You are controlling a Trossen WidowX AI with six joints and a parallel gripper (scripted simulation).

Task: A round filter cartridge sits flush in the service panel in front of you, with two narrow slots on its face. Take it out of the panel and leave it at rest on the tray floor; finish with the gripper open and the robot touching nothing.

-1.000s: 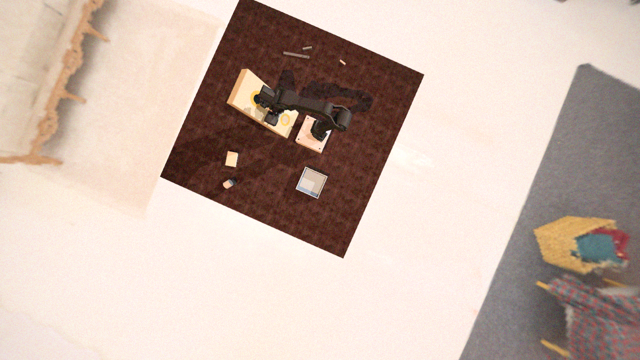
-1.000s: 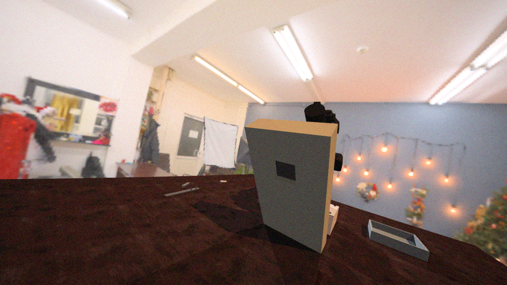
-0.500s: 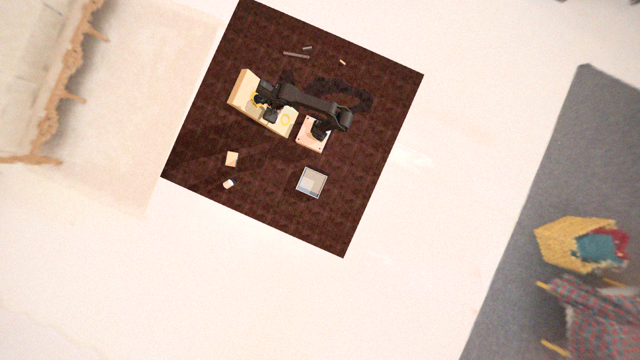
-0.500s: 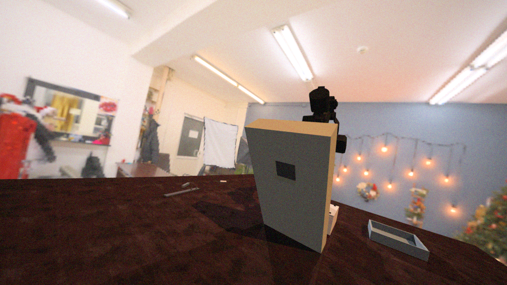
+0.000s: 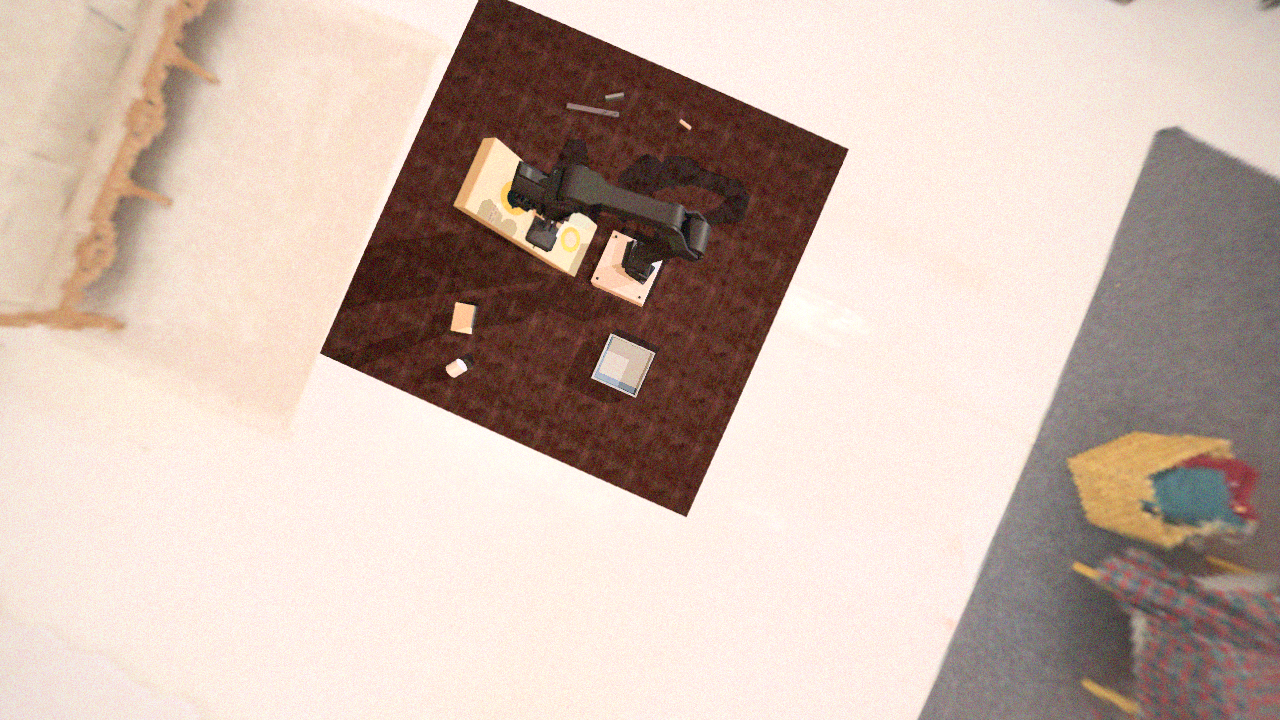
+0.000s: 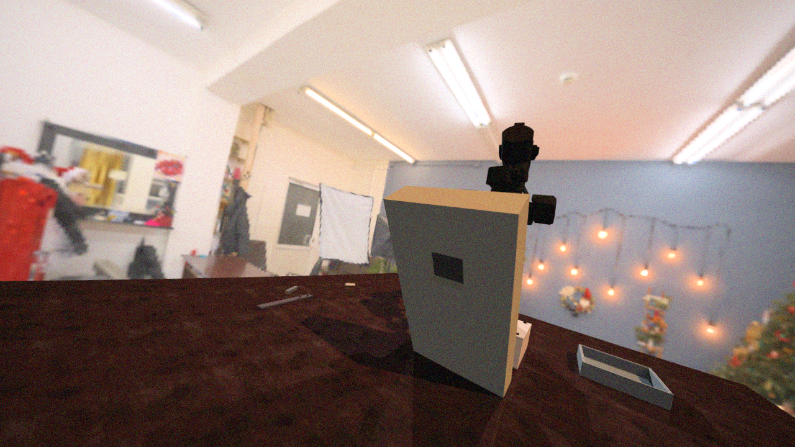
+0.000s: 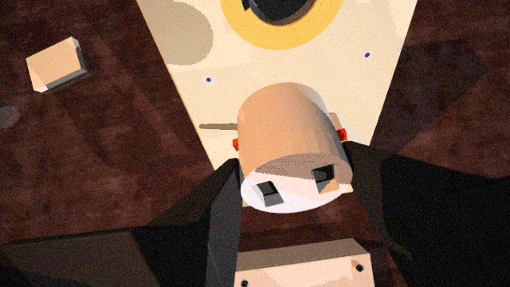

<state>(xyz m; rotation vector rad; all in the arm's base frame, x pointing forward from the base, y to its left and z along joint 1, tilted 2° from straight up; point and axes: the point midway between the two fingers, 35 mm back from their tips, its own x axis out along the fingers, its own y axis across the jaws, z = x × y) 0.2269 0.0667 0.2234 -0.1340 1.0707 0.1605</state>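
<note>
My gripper tip is 36 cm past the grey tray, 25 cm above it and 20 cm to the right of it. Round my gripper tip: small peg: 54 cm to the right, 26 cm below, 8 cm behind; service panel: 11 cm below, 7 cm ahead; round filter cartridge: right at my gripper tip.
</note>
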